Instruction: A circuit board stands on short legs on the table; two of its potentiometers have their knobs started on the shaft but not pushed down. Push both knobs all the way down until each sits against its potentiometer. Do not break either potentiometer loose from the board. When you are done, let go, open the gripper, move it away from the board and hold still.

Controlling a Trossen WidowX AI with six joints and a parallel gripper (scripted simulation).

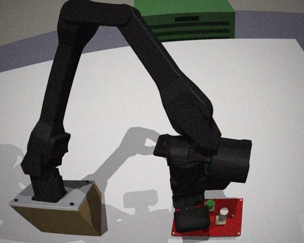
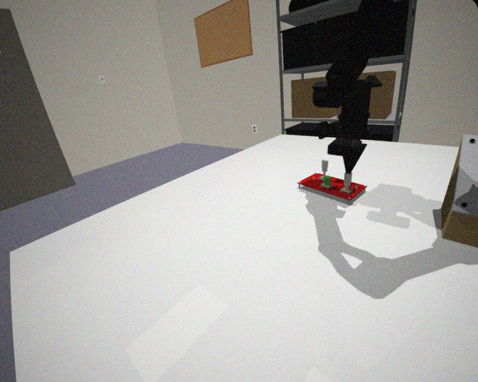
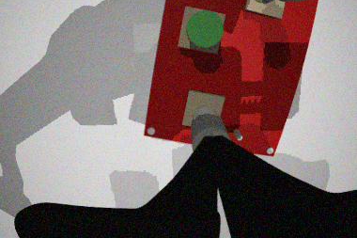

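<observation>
Right now the white knob is 8 cm ahead of my gripper tip, 3 cm to the right of it and 1 cm below it.
</observation>
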